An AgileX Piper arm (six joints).
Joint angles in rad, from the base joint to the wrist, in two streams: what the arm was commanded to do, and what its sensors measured. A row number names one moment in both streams.
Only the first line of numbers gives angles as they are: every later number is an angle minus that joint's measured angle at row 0.
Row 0, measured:
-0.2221, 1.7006, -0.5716, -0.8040, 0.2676, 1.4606
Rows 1 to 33, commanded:
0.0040, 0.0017, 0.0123, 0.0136, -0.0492, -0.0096
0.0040, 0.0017, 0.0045, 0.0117, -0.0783, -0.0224
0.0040, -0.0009, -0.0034, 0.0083, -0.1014, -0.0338
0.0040, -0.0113, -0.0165, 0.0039, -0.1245, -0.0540
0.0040, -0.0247, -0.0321, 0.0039, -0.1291, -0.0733
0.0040, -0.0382, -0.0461, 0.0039, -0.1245, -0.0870
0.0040, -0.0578, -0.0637, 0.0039, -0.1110, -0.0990
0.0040, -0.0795, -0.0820, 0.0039, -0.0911, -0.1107
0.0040, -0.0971, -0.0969, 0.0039, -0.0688, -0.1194
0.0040, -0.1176, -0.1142, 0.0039, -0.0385, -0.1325
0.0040, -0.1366, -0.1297, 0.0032, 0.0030, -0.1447
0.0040, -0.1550, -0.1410, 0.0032, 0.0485, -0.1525
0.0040, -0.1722, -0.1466, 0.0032, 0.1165, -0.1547
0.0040, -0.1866, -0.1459, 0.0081, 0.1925, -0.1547
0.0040, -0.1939, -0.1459, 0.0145, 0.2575, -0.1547
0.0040, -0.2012, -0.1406, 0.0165, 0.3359, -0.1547
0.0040, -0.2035, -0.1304, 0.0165, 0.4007, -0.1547
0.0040, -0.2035, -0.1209, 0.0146, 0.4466, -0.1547
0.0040, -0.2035, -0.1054, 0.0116, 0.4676, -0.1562
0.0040, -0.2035, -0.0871, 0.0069, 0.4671, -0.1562
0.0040, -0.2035, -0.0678, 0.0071, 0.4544, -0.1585
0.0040, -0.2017, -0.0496, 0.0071, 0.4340, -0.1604
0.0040, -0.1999, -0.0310, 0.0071, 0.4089, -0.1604
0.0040, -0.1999, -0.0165, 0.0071, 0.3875, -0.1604
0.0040, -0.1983, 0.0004, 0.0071, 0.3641, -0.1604
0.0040, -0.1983, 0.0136, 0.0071, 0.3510, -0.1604
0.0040, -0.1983, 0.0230, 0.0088, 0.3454, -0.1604
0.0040, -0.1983, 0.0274, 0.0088, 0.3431, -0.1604
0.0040, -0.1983, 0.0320, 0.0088, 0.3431, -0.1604
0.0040, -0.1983, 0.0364, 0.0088, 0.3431, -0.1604
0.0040, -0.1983, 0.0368, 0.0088, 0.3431, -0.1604
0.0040, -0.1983, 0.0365, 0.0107, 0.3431, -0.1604
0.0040, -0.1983, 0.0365, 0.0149, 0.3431, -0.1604
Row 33, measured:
0.0017, -0.1967, 0.0291, 0.0121, 0.3507, -0.1537
